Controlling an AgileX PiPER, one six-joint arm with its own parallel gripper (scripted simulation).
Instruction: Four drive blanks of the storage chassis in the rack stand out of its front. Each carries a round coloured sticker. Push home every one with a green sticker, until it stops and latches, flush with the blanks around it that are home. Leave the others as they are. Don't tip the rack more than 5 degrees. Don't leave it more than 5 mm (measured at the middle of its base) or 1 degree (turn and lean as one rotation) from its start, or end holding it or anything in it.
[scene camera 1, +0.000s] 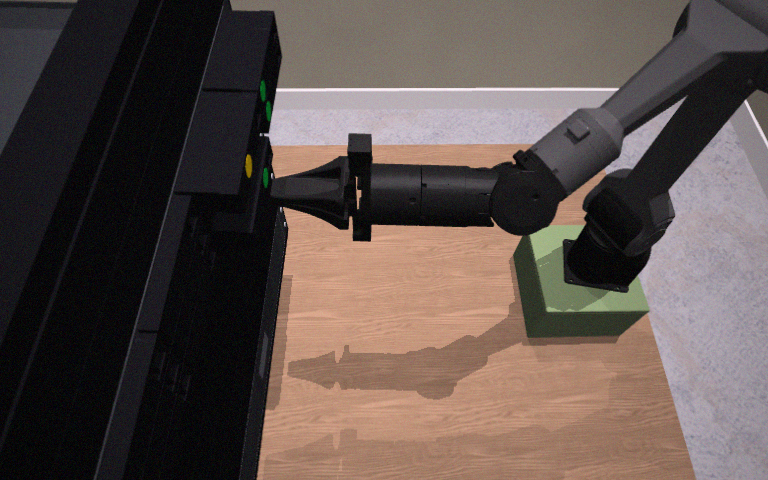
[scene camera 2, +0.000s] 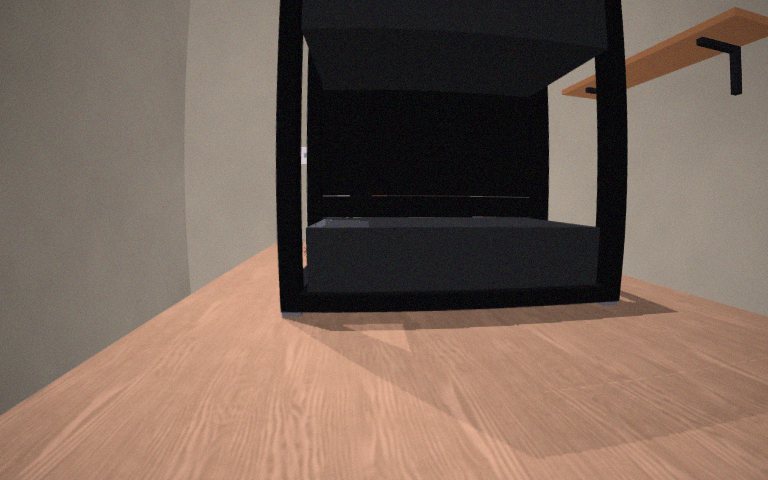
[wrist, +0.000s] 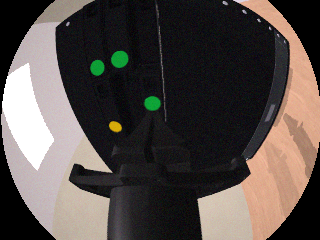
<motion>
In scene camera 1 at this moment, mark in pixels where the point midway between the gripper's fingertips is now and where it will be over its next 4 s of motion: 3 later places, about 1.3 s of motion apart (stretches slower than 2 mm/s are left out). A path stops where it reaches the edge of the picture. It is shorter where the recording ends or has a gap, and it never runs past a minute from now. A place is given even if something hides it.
The gripper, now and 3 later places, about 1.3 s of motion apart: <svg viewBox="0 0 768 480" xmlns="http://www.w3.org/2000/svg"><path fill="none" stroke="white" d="M272 191L238 189L229 189L328 195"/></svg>
</motion>
